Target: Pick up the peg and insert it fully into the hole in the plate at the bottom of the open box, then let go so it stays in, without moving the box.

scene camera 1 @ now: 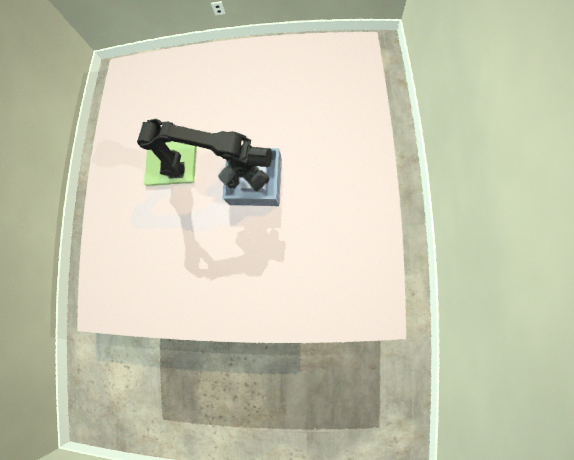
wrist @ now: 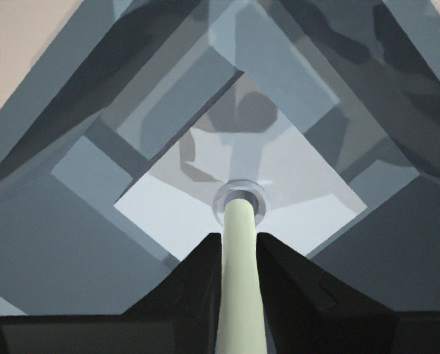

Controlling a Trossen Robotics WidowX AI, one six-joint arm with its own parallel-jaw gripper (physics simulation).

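Places are measured from the arm's base along level axes (x ahead, y left, z up), in millimetres.
Where they show: gripper, fingertip midpoint: (scene camera 1: 250,174) (wrist: 238,244); arm's base, link origin: (scene camera 1: 176,170).
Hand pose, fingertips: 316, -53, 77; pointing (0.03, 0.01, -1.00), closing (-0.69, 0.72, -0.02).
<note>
Each offset is from my fingertips to the top centre of the thing, as dx, dy, dz. "*": to the spot under its first point. Level surfaces: height alone.
My gripper (wrist: 238,244) is shut on the pale green peg @(* +3, +4, +14) (wrist: 241,280). The peg's far tip overlaps the near part of the hole (wrist: 247,196) in the wrist view; whether the tip is inside it or above it I cannot tell. The hole has a raised grey ring and sits in the white square plate @(* +33, -19, -43) (wrist: 160,215) at the bottom of the open blue box @(+1, +7, -3) (scene camera 1: 254,201) (wrist: 35,240). In the scene view the gripper is over the box, and the arm hides the peg and the hole.
The black arm (scene camera 1: 200,137) reaches to the box from its base on a green square (scene camera 1: 154,175). The box walls stand around the plate. The box stands on a large pale pink surface @(dz -101) (scene camera 1: 325,260), with grey floor (scene camera 1: 120,390) beyond its edges.
</note>
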